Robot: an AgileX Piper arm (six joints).
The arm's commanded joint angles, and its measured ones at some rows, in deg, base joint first. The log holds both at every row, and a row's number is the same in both.
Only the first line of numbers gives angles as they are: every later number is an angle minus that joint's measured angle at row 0.
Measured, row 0:
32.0 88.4 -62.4 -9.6 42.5 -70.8
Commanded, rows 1 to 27:
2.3 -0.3 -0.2 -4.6 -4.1 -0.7
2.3 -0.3 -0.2 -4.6 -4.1 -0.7
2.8 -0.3 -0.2 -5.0 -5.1 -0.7
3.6 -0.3 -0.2 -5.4 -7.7 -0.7
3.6 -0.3 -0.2 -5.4 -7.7 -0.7
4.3 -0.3 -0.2 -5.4 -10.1 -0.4
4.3 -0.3 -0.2 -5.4 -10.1 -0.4
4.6 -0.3 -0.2 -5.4 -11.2 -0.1
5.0 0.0 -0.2 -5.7 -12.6 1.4
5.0 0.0 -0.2 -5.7 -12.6 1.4
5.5 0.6 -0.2 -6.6 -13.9 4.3
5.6 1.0 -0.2 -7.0 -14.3 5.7
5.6 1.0 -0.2 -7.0 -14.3 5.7
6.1 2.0 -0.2 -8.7 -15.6 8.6
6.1 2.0 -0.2 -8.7 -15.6 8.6
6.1 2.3 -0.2 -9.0 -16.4 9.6
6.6 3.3 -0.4 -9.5 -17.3 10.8
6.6 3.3 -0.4 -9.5 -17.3 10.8
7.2 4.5 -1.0 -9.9 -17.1 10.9
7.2 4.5 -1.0 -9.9 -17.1 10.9
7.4 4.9 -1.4 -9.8 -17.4 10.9
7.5 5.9 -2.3 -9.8 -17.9 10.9
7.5 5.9 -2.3 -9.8 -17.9 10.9
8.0 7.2 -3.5 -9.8 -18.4 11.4
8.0 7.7 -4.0 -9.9 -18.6 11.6
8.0 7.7 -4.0 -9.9 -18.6 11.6
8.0 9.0 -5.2 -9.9 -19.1 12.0
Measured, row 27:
7.9 7.6 -3.5 -9.5 -18.0 10.9
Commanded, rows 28 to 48:
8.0 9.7 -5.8 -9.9 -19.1 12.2
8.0 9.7 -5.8 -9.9 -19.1 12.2
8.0 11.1 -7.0 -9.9 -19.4 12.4
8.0 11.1 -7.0 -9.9 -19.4 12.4
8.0 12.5 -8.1 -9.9 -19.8 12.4
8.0 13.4 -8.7 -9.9 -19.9 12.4
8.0 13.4 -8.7 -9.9 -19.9 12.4
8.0 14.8 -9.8 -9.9 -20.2 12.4
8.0 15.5 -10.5 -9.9 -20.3 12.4
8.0 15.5 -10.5 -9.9 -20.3 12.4
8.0 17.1 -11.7 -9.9 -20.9 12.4
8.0 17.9 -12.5 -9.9 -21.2 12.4
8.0 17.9 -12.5 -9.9 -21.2 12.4
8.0 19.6 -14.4 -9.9 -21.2 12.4
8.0 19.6 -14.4 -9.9 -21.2 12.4
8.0 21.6 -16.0 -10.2 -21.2 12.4
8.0 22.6 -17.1 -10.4 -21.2 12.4
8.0 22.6 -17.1 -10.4 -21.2 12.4
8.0 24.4 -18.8 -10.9 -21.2 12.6
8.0 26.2 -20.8 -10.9 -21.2 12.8
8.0 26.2 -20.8 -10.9 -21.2 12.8
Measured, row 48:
7.9 24.1 -18.4 -10.4 -21.1 12.2
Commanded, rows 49 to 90:
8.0 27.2 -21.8 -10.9 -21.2 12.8
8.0 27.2 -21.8 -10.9 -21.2 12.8
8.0 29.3 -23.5 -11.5 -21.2 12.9
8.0 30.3 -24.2 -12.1 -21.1 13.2
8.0 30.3 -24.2 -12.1 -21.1 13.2
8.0 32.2 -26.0 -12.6 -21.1 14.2
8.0 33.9 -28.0 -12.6 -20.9 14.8
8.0 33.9 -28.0 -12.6 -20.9 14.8
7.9 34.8 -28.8 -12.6 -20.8 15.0
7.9 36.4 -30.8 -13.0 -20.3 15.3
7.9 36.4 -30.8 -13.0 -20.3 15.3
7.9 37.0 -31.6 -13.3 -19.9 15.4
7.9 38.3 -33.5 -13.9 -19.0 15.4
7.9 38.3 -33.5 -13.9 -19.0 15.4
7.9 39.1 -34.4 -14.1 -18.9 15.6
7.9 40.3 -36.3 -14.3 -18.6 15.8
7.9 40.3 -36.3 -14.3 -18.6 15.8
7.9 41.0 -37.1 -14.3 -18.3 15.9
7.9 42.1 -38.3 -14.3 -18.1 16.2
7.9 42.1 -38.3 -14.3 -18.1 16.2
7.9 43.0 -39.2 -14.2 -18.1 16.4
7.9 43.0 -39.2 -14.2 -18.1 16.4
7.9 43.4 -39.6 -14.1 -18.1 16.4
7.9 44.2 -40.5 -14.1 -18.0 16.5
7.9 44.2 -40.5 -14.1 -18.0 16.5
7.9 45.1 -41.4 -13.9 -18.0 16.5
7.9 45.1 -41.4 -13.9 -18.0 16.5
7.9 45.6 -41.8 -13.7 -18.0 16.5
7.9 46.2 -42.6 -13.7 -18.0 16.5
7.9 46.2 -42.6 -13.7 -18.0 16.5
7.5 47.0 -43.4 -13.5 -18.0 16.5
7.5 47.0 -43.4 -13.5 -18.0 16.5
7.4 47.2 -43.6 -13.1 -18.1 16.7
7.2 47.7 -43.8 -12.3 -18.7 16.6
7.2 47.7 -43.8 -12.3 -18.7 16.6
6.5 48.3 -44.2 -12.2 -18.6 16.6
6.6 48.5 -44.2 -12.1 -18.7 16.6
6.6 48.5 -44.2 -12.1 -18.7 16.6
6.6 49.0 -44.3 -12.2 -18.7 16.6
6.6 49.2 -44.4 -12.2 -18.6 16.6
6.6 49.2 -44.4 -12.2 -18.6 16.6
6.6 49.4 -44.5 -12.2 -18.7 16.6
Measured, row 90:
6.6 49.2 -44.0 -12.3 -18.3 15.8
